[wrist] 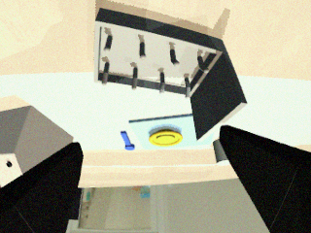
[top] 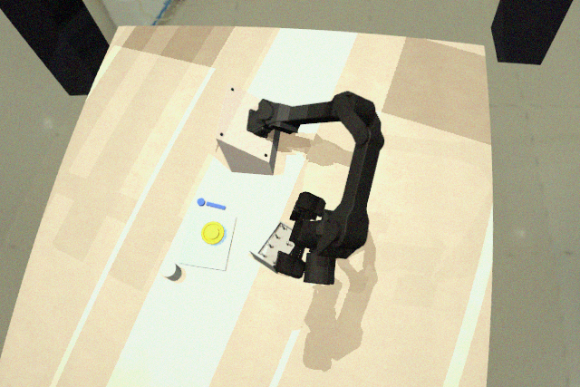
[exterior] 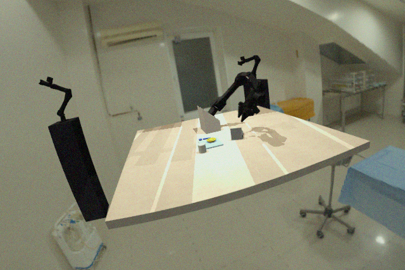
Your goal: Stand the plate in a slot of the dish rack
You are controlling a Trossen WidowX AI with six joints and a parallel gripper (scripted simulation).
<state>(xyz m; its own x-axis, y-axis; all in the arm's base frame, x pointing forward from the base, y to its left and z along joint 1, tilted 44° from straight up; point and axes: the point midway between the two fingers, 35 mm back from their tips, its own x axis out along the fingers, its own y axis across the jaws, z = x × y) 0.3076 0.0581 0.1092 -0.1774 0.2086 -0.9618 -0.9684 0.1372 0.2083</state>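
Now: the plate 210 mm to the right of my gripper tip, 100 mm below it and 30 mm behind it. The rest, counted from my gripper tip: dish rack (90 mm below, 30 mm to the right); then blue spoon (230 mm to the right, 110 mm below, 110 mm behind); then light blue mat (220 mm to the right, 110 mm below, 10 mm behind).
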